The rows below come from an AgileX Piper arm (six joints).
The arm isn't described. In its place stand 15 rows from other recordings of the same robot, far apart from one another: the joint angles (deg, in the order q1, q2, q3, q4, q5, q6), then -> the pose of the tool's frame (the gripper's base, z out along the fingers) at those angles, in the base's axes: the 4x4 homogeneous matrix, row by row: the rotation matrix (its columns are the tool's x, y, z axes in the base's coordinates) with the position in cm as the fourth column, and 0 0 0 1 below.
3.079, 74.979, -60.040, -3.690, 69.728, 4.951 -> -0.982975, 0.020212, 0.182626, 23.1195; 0.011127, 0.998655, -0.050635, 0.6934; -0.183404, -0.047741, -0.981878, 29.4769; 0, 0, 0, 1
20.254, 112.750, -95.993, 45.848, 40.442, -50.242 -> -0.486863, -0.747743, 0.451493, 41.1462; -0.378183, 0.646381, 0.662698, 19.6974; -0.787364, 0.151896, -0.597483, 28.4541; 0, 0, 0, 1
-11.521, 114.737, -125.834, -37.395, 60.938, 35.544 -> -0.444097, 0.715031, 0.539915, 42.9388; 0.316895, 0.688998, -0.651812, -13.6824; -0.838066, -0.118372, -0.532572, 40.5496; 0, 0, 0, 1
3.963, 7.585, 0.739, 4.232, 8.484, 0.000 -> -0.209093, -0.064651, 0.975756, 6.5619; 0.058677, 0.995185, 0.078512, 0.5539; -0.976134, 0.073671, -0.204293, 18.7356; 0, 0, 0, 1
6.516, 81.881, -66.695, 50.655, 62.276, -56.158 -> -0.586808, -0.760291, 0.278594, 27.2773; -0.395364, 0.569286, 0.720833, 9.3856; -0.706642, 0.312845, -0.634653, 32.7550; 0, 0, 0, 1
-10.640, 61.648, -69.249, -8.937, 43.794, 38.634 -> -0.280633, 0.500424, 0.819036, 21.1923; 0.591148, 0.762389, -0.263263, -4.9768; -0.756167, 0.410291, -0.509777, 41.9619; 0, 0, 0, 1
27.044, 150.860, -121.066, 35.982, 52.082, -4.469 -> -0.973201, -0.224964, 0.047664, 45.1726; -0.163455, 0.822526, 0.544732, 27.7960; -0.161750, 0.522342, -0.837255, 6.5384; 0, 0, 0, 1
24.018, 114.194, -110.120, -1.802, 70.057, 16.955 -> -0.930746, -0.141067, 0.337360, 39.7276; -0.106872, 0.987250, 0.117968, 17.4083; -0.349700, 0.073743, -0.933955, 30.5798; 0, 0, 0, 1
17.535, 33.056, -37.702, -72.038, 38.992, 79.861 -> -0.000077, 0.335687, 0.941974, 11.2320; 0.181844, 0.926273, -0.330077, -2.1632; -0.983327, 0.171267, -0.061113, 36.7517; 0, 0, 0, 1
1.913, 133.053, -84.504, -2.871, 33.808, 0.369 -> -0.973532, -0.061564, 0.220104, 43.7680; -0.067721, 0.997493, -0.020533, 1.2081; -0.218288, -0.034895, -0.975260, 5.7407; 0, 0, 0, 1
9.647, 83.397, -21.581, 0.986, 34.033, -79.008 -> -0.037851, -0.999152, -0.016215, 15.7757; -0.999263, 0.037741, 0.007013, 2.7705; -0.006395, 0.016469, -0.999844, 11.9149; 0, 0, 0, 1
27.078, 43.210, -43.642, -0.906, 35.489, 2.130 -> -0.456720, -0.437141, 0.774800, 13.1193; -0.206206, 0.899243, 0.385800, 6.6133; -0.865382, 0.016434, -0.500843, 34.4529; 0, 0, 0, 1
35.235, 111.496, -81.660, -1.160, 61.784, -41.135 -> -0.225907, -0.972393, 0.058459, 31.2597; -0.973616, 0.227361, 0.019452, 21.8812; -0.032206, -0.052522, -0.998100, 19.5397; 0, 0, 0, 1
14.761, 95.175, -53.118, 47.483, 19.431, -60.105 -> -0.624446, -0.569808, 0.534216, 31.6741; -0.412145, 0.821365, 0.394330, 10.6531; -0.663478, 0.026063, -0.747741, 19.9150; 0, 0, 0, 1
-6.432, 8.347, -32.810, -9.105, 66.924, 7.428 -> -0.584355, 0.265724, 0.766759, 0.3905; 0.132443, 0.963429, -0.232944, -1.3772; -0.800617, -0.034570, -0.598178, 29.0231; 0, 0, 0, 1
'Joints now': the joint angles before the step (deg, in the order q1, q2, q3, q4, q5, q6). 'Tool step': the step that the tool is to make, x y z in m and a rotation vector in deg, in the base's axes. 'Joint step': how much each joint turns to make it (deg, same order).
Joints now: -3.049 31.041 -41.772 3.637 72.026 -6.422
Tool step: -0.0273 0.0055 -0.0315 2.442 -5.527 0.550
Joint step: -0.127 -11.198 8.843 2.859 -3.033 -0.127
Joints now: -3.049 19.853 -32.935 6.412 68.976 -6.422
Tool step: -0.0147 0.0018 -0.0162 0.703 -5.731 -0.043
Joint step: 0.159 -7.749 4.526 0.778 -2.509 0.250
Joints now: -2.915 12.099 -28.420 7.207 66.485 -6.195
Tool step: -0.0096 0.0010 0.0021 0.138 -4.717 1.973
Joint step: 2.197 -3.957 -0.002 0.078 -0.785 0.242
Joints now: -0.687 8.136 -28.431 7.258 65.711 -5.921
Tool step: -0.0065 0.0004 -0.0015 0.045 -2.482 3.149
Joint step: 3.163 -2.662 0.456 0.009 -0.276 -0.022
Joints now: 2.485 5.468 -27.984 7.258 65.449 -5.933
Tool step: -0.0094 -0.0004 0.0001 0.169 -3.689 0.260
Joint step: 0.244 -3.690 0.001 0.015 -0.002 -0.015
